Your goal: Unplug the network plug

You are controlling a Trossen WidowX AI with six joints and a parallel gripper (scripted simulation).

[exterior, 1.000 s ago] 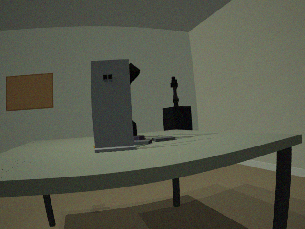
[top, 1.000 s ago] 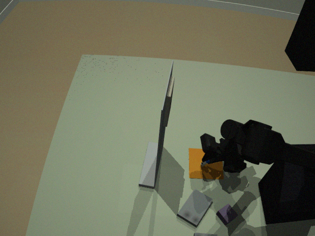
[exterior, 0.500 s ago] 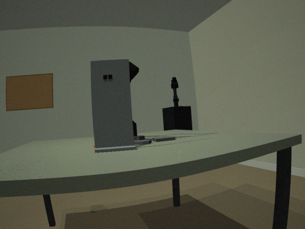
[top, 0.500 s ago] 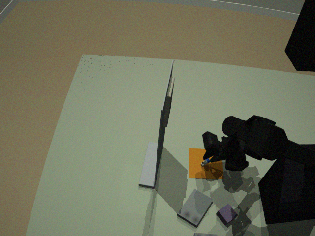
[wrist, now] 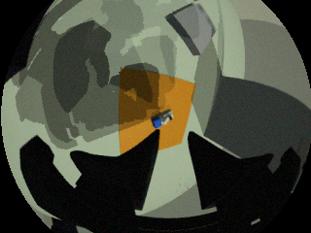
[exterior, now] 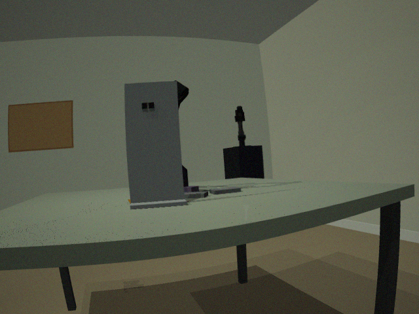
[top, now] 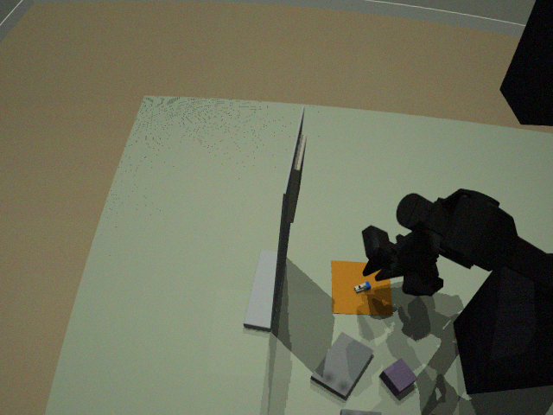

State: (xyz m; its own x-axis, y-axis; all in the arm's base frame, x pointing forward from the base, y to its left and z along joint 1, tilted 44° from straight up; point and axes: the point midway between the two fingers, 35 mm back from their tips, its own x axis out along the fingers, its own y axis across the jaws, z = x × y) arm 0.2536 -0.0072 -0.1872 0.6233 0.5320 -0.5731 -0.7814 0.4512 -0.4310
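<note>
My gripper tip is 10 mm short of the network plug and 30 mm above it. From my gripper tip the other things lie so: orange marked square 10 mm ahead, 40 mm below; grey upright panel 180 mm ahead, 10 mm to the right, 140 mm above; purple block 20 mm behind, 200 mm to the left, 20 mm below.
</note>
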